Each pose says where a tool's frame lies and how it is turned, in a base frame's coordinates. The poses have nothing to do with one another.
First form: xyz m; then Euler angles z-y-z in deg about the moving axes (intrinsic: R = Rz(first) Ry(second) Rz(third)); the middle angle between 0 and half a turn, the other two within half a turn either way.
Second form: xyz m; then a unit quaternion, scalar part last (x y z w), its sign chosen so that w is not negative. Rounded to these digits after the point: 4 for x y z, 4 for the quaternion.
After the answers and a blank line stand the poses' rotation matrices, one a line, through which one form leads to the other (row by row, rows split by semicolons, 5 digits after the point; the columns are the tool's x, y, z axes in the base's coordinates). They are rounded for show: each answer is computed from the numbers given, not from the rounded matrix.
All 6 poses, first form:
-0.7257 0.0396 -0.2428 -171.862 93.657 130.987
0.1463 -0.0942 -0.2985 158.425 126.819 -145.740
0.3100 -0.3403 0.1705 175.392 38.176 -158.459
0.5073 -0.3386 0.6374 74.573 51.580 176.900
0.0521 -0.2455 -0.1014 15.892 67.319 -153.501
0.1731 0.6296 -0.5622 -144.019 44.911 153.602
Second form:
-0.7257 0.0396 -0.2428 0.3488 -0.6405 -0.2389 0.6411
0.1463 -0.0942 -0.2985 -0.4187 -0.7902 0.0494 0.4449
0.3100 -0.3403 0.1705 -0.0740 -0.3185 0.1391 0.9347
0.5073 -0.3386 0.6374 -0.3389 -0.2728 -0.7309 0.5259
0.0521 -0.2455 -0.1014 -0.5519 0.0512 -0.7760 0.3009
0.1731 0.6296 -0.5622 0.1978 -0.3268 0.0772 0.9209

0.06544 -0.14051 -0.98791; -0.75318 0.64247 -0.14127; 0.65455 0.75332 -0.06378
-0.25360 0.61765 -0.74444; 0.70564 0.64453 0.29437; 0.66163 -0.45066 -0.59929
0.75834 -0.21298 -0.61608; 0.30724 0.95034 0.04966; 0.57491 -0.22694 0.78612
-0.21719 0.95362 0.20841; -0.58377 -0.29802 0.75525; 0.78233 0.04237 0.62142
-0.20972 0.41053 0.88740; -0.52362 -0.81363 0.25265; 0.82573 -0.41168 0.38560
0.77454 -0.27146 -0.57131; 0.01292 0.90982 -0.41479; 0.63239 0.31389 0.70820

